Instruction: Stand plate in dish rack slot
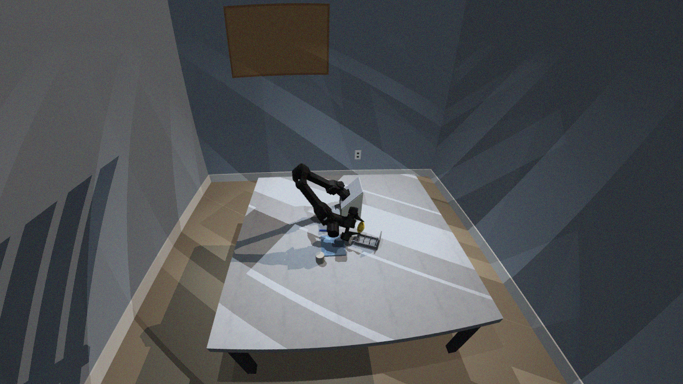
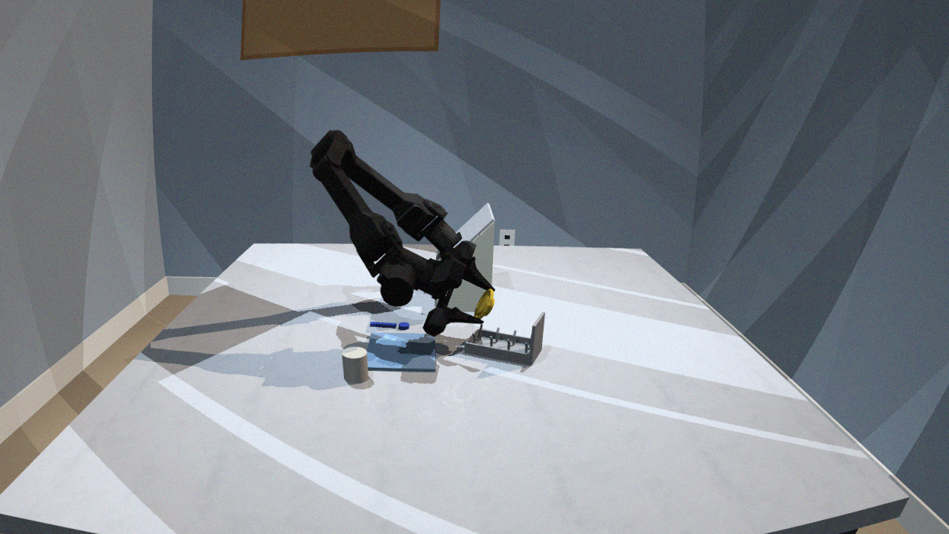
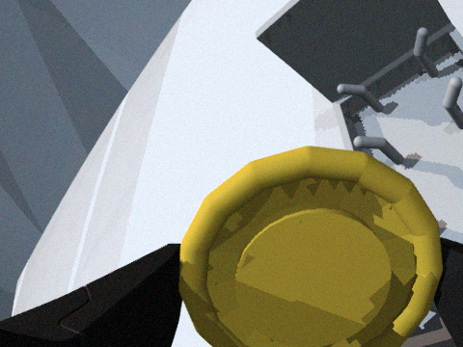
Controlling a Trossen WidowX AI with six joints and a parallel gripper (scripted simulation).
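My gripper tip is now 50 mm short of the grey dish rack, 50 mm above it and 30 mm to the right of it. Round my gripper tip: blue utensil 190 mm to the right, 70 mm below, 70 mm behind; then yellow plate 10 mm to the right; then blue mat 170 mm to the right, 70 mm below, 50 mm ahead.
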